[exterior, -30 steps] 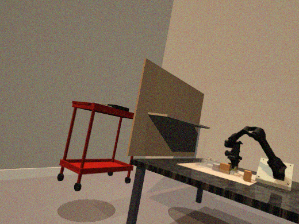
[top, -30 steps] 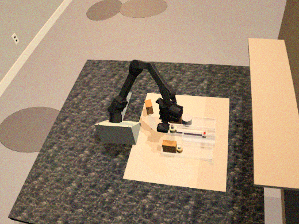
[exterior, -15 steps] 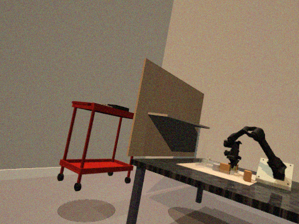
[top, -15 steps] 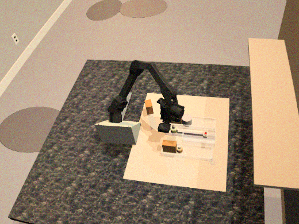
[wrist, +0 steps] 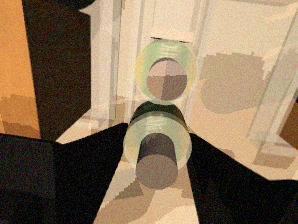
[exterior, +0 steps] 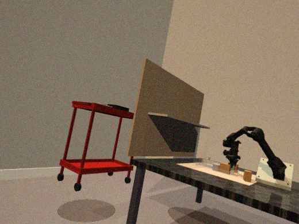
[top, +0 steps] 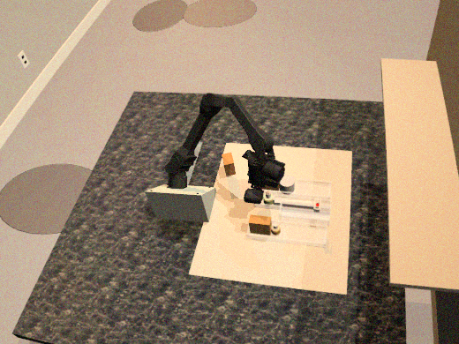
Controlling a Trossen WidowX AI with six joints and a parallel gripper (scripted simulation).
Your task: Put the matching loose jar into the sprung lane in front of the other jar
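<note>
My gripper tip is 10 cm short of the grey cylinder, 7 cm to the right of it and 2 cm above it. Round my gripper tip: clear lane rack: 15 cm ahead, 3 cm to the right, 3 cm below.
</note>
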